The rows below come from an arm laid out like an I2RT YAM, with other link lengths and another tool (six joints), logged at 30 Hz.
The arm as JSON. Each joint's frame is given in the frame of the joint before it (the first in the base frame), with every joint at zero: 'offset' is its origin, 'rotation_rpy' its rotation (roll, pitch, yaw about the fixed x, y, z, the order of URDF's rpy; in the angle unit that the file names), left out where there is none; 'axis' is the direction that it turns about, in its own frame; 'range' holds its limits. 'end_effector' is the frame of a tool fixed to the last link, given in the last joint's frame.
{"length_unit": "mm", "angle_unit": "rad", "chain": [
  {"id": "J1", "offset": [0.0, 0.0, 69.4], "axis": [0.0, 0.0, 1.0], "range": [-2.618, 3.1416]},
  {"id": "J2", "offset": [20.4, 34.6, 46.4], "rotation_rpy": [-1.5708, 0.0, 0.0], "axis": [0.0, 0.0, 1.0], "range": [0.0, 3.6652]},
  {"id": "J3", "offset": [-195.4, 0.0, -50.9], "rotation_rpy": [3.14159, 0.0, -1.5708], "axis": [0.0, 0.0, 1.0], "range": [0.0, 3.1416]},
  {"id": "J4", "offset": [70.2, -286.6, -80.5], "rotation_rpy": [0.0, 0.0, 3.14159], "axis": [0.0, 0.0, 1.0], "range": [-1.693, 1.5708]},
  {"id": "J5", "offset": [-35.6, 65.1, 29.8], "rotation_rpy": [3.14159, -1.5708, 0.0], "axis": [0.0, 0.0, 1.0], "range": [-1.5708, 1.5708]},
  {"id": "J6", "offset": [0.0, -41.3, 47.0], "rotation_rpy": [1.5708, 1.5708, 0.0], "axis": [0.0, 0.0, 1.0], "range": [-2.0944, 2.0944]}
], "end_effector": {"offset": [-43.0, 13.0, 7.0], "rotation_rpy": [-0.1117, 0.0, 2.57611]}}
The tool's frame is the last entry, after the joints.
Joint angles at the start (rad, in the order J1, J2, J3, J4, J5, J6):
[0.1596 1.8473 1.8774 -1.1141 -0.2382 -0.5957]
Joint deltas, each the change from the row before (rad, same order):
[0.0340 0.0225 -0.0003 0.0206 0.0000 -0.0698]
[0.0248 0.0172 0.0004 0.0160 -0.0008 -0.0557]
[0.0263 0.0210 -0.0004 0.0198 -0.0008 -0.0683]
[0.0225 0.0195 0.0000 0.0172 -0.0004 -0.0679]
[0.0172 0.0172 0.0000 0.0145 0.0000 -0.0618]
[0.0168 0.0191 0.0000 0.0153 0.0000 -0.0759]
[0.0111 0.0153 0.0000 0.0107 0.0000 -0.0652]
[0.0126 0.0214 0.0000 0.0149 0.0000 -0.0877]
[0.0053 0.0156 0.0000 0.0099 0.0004 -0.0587]
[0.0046 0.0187 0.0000 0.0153 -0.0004 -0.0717]
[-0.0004 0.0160 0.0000 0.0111 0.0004 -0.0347]
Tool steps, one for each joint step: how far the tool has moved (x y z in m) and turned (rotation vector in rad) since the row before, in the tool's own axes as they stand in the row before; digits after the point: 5 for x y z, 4 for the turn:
[-0.00933 -0.00097 0.01209 -0.0144 -0.0003 -0.0992]
[-0.00707 -0.00154 0.00904 -0.0095 -0.0013 -0.0775]
[-0.00733 -0.00259 0.01092 -0.0101 -0.0007 -0.0912]
[-0.00622 -0.00305 0.00984 -0.0088 0.0004 -0.0872]
[-0.00453 -0.00316 0.00841 -0.0071 0.0014 -0.0763]
[-0.00416 -0.00404 0.00910 -0.0076 0.0027 -0.0898]
[-0.00237 -0.00347 0.00704 -0.0067 0.0031 -0.0738]
[-0.00228 -0.00478 0.00962 -0.0084 0.0043 -0.0972]
[-0.00009 -0.00301 0.00667 -0.0062 0.0039 -0.0619]
[0.00061 -0.00390 0.00789 -0.0036 0.0050 -0.0748]
[0.00202 -0.00130 0.00647 -0.0046 0.0029 -0.0331]

